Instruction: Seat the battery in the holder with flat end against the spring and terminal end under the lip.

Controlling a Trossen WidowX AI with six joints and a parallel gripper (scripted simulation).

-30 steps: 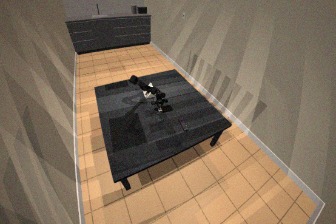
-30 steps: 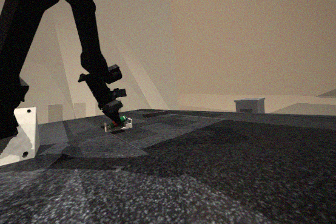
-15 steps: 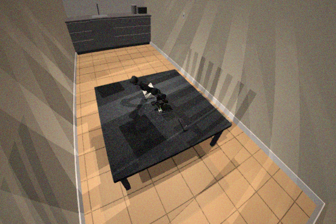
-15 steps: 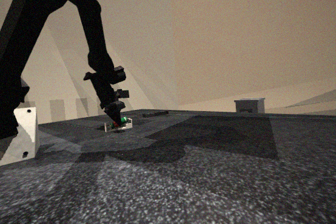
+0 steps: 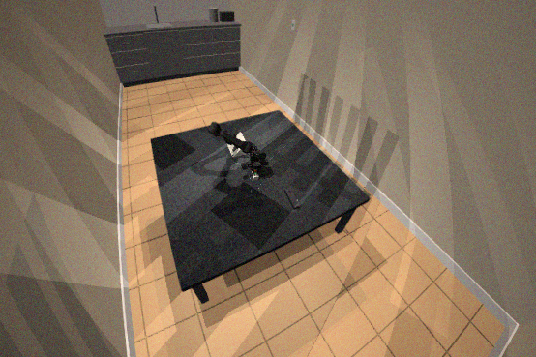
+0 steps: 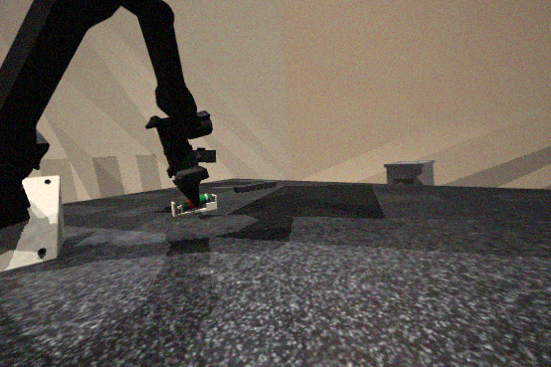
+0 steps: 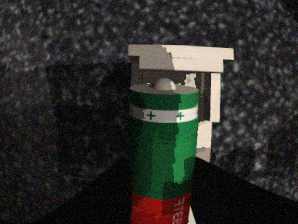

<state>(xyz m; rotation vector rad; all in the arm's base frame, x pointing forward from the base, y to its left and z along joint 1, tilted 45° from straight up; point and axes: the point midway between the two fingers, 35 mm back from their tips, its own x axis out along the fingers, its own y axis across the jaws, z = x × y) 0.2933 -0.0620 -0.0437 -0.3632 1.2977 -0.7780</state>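
My gripper tip is now 10 mm below the battery. Also, from my gripper tip: dark bar: 300 mm ahead, 100 mm to the left.
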